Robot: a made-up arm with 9 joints.
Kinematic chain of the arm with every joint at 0, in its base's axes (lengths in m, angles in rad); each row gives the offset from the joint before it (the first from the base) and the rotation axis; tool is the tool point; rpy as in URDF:
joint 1: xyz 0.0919 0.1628 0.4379 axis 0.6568 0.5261 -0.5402
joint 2: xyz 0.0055 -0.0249 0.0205 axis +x
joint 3: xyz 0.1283 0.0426 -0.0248 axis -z
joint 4: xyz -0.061 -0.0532 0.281 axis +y
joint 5: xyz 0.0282 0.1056 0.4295 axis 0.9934 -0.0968 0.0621
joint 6: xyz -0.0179 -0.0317 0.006 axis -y
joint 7: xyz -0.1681 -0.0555 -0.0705 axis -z
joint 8: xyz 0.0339 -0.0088 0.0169 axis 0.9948 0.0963 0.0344
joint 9: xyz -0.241 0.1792 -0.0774 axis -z
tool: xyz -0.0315 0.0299 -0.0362 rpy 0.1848 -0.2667 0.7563
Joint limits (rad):
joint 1: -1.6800..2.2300
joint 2: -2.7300..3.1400
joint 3: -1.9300..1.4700
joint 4: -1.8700..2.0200
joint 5: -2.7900..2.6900
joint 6: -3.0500..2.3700
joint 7: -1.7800..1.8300
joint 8: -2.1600..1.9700
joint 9: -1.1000..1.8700
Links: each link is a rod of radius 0.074 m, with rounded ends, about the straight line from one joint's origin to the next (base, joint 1, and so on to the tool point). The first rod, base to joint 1, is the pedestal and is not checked.
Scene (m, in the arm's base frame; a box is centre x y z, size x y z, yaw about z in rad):
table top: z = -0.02
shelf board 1: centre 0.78 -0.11 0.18 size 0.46 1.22 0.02 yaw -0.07
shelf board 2: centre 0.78 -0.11 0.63 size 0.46 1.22 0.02 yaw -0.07
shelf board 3: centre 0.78 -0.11 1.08 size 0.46 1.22 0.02 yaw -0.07
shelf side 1: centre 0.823 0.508 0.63 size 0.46 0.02 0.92 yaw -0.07
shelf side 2: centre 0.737 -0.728 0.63 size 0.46 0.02 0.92 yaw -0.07
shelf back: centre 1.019 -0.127 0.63 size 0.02 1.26 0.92 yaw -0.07
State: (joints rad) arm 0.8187 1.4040 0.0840 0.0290 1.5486 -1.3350 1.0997 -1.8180 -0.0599
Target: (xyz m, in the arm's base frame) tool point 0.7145 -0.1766 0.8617
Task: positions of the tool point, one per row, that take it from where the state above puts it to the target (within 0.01 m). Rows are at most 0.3 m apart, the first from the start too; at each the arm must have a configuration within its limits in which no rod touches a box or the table.
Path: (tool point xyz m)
1: -0.3276 -0.4171 0.2416
2: -0.0922 -0.5183 0.3462
3: 0.1253 -0.5045 0.5256
4: 0.2741 -0.3696 0.7193
5: 0.3293 -0.1496 0.8617
6: 0.5486 -0.1813 0.8525
7: 0.7145 -0.1766 0.8617

